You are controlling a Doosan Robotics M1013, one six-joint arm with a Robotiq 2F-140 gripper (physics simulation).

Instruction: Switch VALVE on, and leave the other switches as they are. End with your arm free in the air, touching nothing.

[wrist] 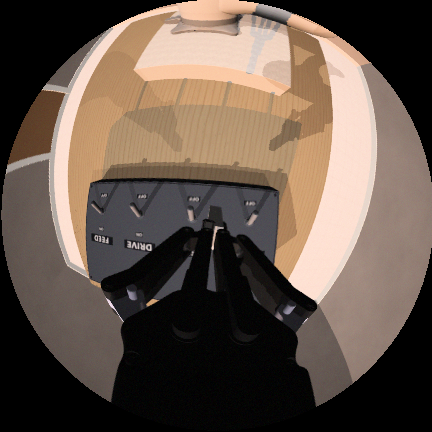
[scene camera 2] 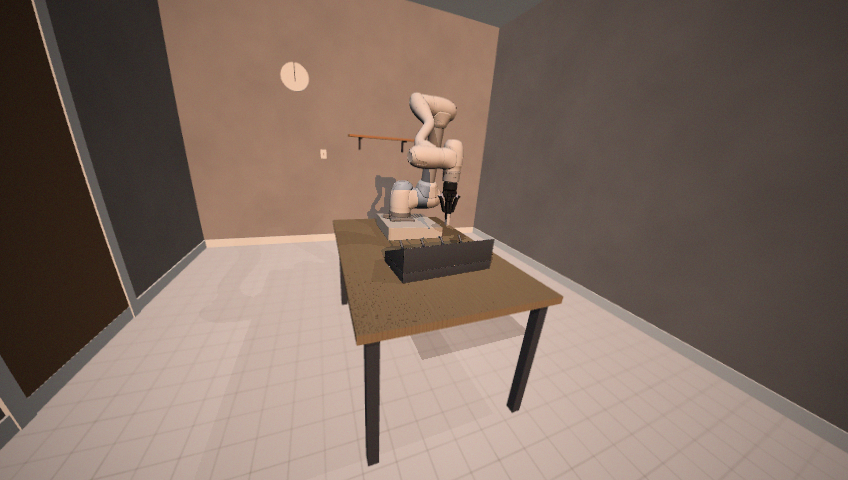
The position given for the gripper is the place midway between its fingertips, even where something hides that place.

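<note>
The wrist view shows a dark switch panel (wrist: 115, 239) along with the gripper (wrist: 213, 215).
</note>
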